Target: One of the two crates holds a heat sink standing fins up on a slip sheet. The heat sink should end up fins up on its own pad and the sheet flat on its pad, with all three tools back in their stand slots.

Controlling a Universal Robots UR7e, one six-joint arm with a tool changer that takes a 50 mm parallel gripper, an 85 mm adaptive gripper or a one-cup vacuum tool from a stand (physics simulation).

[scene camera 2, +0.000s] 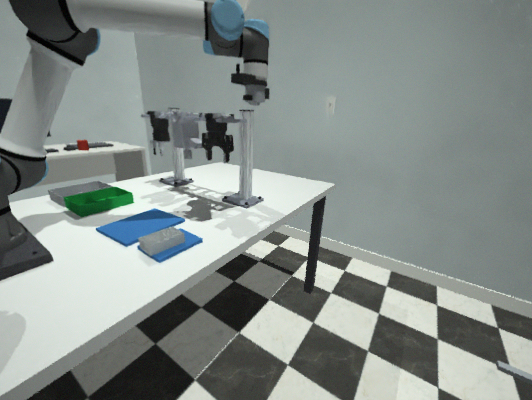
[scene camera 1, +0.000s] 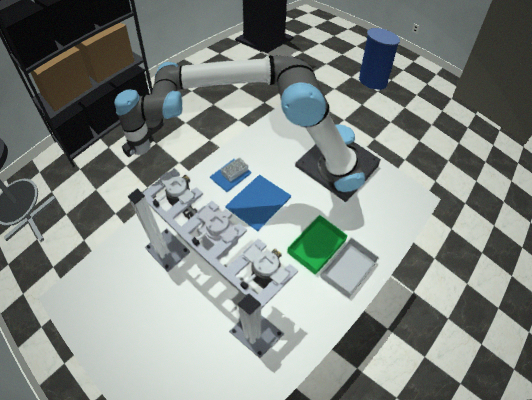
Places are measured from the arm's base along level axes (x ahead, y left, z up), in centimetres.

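Where they show: end effector, tool point: [scene camera 2: 254,101].
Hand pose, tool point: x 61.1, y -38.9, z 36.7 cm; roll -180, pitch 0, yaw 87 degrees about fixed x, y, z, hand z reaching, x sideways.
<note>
Things, the pixels of their top centre, and the offset from my tool point. "spot": a spot on its surface instead.
- grey heat sink, middle of its top: [scene camera 2: 161,235] [scene camera 1: 234,167] dx -33.8, dy +7.1, dz -36.0 cm
- small blue pad, surface spot: [scene camera 2: 192,242] spot: dx -28.3, dy +1.5, dz -39.0 cm
- large blue pad, surface spot: [scene camera 2: 135,227] [scene camera 1: 261,194] spot: dx -32.1, dy +23.1, dz -39.0 cm
- green crate, middle of its top: [scene camera 1: 318,241] [scene camera 2: 99,195] dx -27.6, dy +53.6, dz -35.7 cm
- vacuum tool, middle of its top: [scene camera 1: 214,217] [scene camera 2: 185,110] dx +1.5, dy +34.5, dz -3.5 cm
The grey heat sink [scene camera 1: 234,169] [scene camera 2: 161,240] lies level on the small blue pad [scene camera 1: 227,185] [scene camera 2: 192,242], its rough, finned-looking face up. The large blue pad [scene camera 1: 258,192] [scene camera 2: 135,227] is beside it; a darker area crosses it, and I cannot make out the slip sheet. The green crate [scene camera 1: 317,245] [scene camera 2: 100,202] and grey crate [scene camera 1: 350,268] [scene camera 2: 60,192] stand together. The arm's bare wrist flange [scene camera 1: 138,143] [scene camera 2: 256,93] is above the stand's near end. In scene camera 2, the adaptive gripper [scene camera 2: 218,153] hangs in the stand with fingers apart; the vacuum tool [scene camera 2: 185,132] and parallel gripper [scene camera 2: 160,128] hang beyond.
The tool stand [scene camera 1: 202,253] [scene camera 2: 246,156] rises on two posts, with a tool coupling in each of its three slots. The arm's base plate [scene camera 1: 312,165] [scene camera 2: 37,255] is bolted near the pads. A shelf unit and a stool stand beyond the table in scene camera 1.
</note>
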